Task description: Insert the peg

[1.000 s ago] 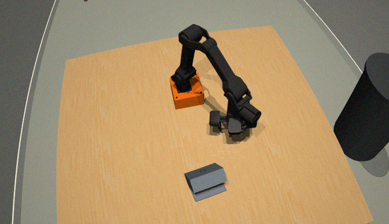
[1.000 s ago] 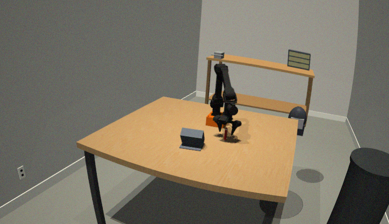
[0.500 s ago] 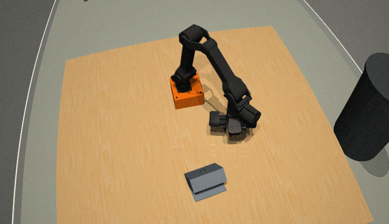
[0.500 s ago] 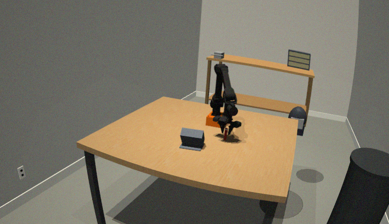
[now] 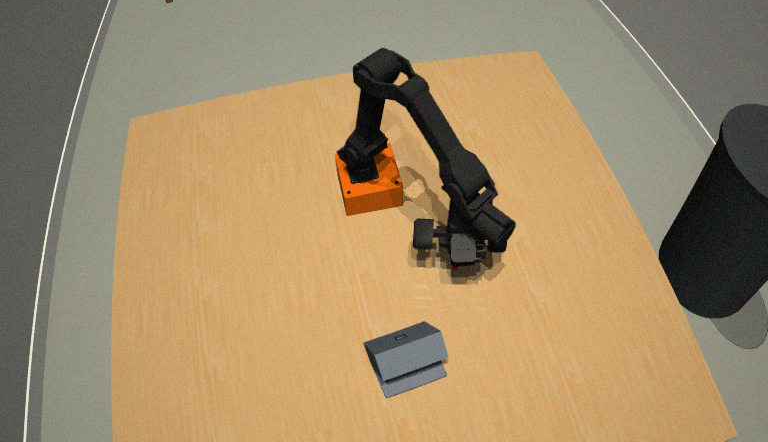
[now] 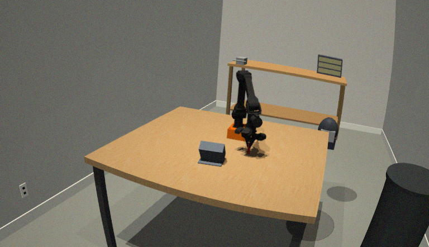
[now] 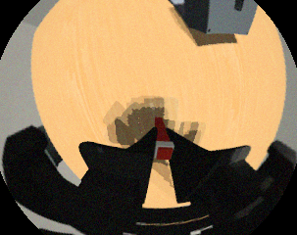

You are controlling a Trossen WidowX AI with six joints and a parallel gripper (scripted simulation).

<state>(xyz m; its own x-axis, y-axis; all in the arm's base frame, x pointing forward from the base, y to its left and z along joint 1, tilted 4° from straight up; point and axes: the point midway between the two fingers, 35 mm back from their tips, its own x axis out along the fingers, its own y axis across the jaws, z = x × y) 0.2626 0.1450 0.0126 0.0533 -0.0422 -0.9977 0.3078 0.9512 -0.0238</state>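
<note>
Right now the grey sloped panel is 180 mm ahead of my gripper tip, 160 mm to the right of it and 10 mm above it. Also, from my gripper tip: red peg (20 mm above).
</note>
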